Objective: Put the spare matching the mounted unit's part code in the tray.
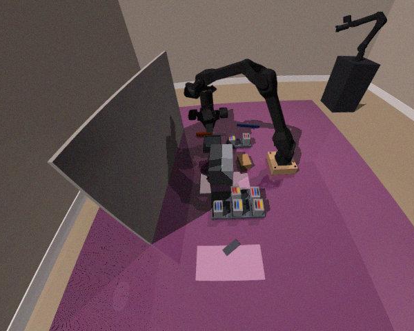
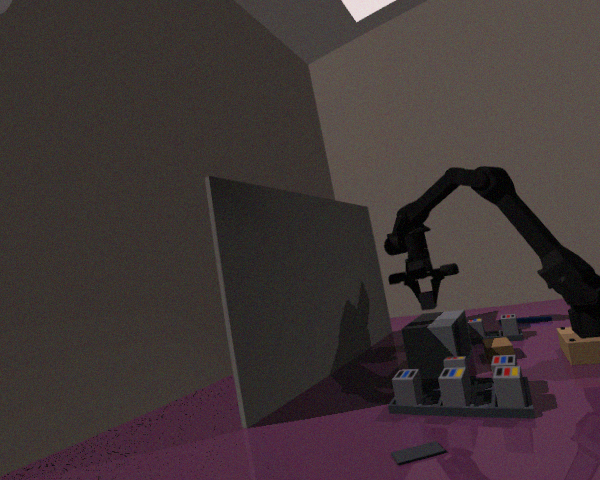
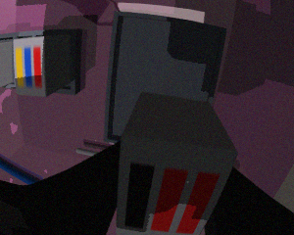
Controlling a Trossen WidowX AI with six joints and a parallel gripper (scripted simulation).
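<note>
The dark grey tray lies 1 cm behind my gripper tip, 1 cm to the left of it and 10 cm below it. From my gripper tip the other things lie so: grey spare (2 cm above); then small brown box (16 cm behind, 17 cm to the left, 9 cm below); then mounted unit (5 cm behind, 22 cm to the left, 5 cm below).
</note>
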